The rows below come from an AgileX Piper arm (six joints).
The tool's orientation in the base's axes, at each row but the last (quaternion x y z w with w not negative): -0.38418 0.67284 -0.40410 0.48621; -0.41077 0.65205 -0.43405 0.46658; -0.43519 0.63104 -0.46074 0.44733; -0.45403 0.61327 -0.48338 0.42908; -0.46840 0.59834 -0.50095 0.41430; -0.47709 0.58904 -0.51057 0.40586; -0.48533 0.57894 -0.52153 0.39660; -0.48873 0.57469 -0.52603 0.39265; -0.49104 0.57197 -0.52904 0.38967; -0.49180 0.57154 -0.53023 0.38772; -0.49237 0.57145 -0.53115 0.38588; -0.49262 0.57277 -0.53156 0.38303
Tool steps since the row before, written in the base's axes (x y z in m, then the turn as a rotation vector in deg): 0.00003 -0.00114 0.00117 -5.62 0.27 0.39; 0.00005 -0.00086 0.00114 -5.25 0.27 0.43; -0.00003 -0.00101 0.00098 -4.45 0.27 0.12; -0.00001 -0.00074 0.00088 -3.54 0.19 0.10; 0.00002 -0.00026 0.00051 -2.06 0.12 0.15; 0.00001 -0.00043 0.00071 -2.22 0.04 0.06; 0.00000 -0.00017 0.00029 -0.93 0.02 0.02; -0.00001 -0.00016 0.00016 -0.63 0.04 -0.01; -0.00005 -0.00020 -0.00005 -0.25 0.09 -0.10; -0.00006 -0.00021 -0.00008 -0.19 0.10 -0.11; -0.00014 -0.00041 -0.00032 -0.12 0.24 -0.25; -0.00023 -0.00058 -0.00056 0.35 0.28 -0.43
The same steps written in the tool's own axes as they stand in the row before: 0.00063 -0.00151 -0.00001 0.92 0.44 -5.55; 0.00051 -0.00133 -0.00001 0.83 0.35 -5.20; 0.00082 -0.00115 -0.00001 0.70 0.55 -4.37; 0.00064 -0.00095 0.00000 0.58 0.43 -3.47; 0.00024 -0.00052 0.00000 0.33 0.16 -2.04; 0.00042 -0.00071 0.00000 0.44 0.27 -2.16; 0.00018 -0.00028 0.00000 0.18 0.12 -0.91; 0.00017 -0.00015 0.00000 0.10 0.10 -0.62; 0.00020 0.00007 0.00000 -0.04 0.13 -0.25; 0.00021 0.00010 0.00000 -0.06 0.13 -0.19; 0.00040 0.00036 0.00000 -0.23 0.25 -0.14; 0.00057 0.00062 -0.00001 -0.39 0.35 0.33
